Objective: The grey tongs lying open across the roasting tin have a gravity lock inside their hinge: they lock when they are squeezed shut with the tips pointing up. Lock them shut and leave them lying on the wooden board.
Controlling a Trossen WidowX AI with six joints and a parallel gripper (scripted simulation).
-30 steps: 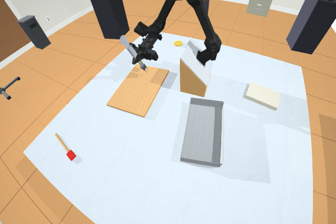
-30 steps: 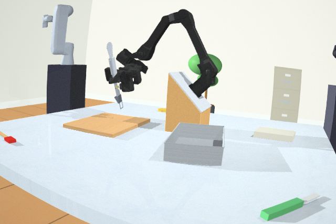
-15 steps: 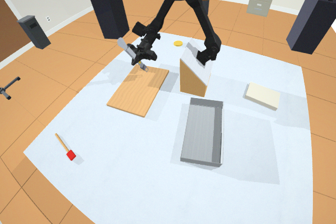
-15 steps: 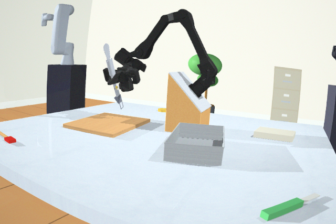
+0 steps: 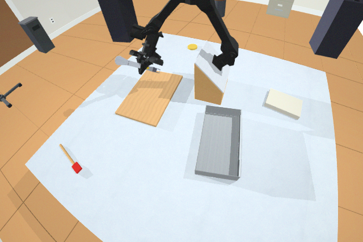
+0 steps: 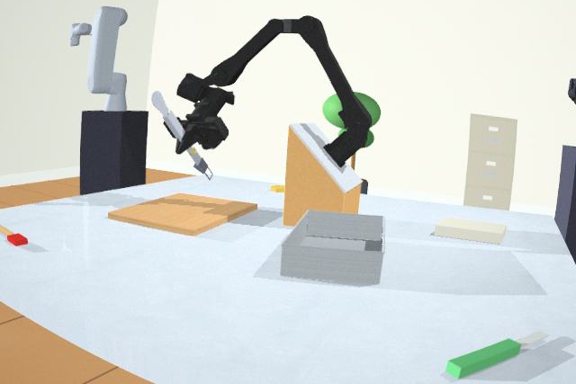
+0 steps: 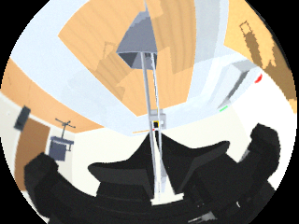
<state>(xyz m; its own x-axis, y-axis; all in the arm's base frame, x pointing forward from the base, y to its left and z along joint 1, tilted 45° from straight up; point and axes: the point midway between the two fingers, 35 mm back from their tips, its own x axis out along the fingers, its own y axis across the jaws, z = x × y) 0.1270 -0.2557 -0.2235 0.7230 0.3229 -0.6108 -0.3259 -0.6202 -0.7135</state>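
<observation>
The wooden board lies 14 cm below my gripper tip, 2 cm to the left of it and 1 cm behind it. Round my gripper tip: grey roasting tin (42 cm to the left, 18 cm ahead, 12 cm below); cream block (72 cm to the left, 13 cm below, 11 cm behind).
</observation>
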